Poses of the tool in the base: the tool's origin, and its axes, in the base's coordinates. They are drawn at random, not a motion.
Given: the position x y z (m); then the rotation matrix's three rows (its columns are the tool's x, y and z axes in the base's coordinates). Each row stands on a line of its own.
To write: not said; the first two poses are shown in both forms.
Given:
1:
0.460 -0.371 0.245
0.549 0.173 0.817
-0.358 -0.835 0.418
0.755 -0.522 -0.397
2:
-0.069 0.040 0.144
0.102 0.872 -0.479
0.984 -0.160 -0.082
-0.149 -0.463 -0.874
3:
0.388 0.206 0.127
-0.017 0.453 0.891
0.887 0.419 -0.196
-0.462 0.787 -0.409
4:
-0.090 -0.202 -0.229
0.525 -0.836 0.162
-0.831 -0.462 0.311
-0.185 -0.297 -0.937
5:
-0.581 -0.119 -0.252
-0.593 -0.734 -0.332
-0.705 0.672 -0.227
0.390 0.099 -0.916
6:
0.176 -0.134 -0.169
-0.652 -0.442 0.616
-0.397 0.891 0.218
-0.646 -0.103 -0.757
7:
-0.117 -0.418 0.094
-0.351 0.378 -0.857
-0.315 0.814 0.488
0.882 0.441 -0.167
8:
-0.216 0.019 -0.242
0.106 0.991 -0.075
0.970 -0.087 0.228
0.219 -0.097 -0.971
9:
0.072 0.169 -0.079
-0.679 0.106 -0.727
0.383 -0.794 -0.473
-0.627 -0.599 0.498
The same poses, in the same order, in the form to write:
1: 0.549 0.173 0.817 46.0; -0.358 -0.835 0.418 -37.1; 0.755 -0.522 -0.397 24.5; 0 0 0 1
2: 0.102 0.872 -0.479 -6.9; 0.984 -0.160 -0.082 4.0; -0.149 -0.463 -0.874 14.4; 0 0 0 1
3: -0.017 0.453 0.891 38.8; 0.887 0.419 -0.196 20.6; -0.462 0.787 -0.409 12.7; 0 0 0 1
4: 0.525 -0.836 0.162 -9.0; -0.831 -0.462 0.311 -20.2; -0.185 -0.297 -0.937 -22.9; 0 0 0 1
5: -0.593 -0.734 -0.332 -58.1; -0.705 0.672 -0.227 -11.9; 0.390 0.099 -0.916 -25.2; 0 0 0 1
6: -0.652 -0.442 0.616 17.6; -0.397 0.891 0.218 -13.4; -0.646 -0.103 -0.757 -16.9; 0 0 0 1
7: -0.351 0.378 -0.857 -11.7; -0.315 0.814 0.488 -41.8; 0.882 0.441 -0.167 9.4; 0 0 0 1
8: 0.106 0.991 -0.075 -21.6; 0.970 -0.087 0.228 1.9; 0.219 -0.097 -0.971 -24.2; 0 0 0 1
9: -0.679 0.106 -0.727 7.2; 0.383 -0.794 -0.473 16.9; -0.627 -0.599 0.498 -7.9; 0 0 0 1
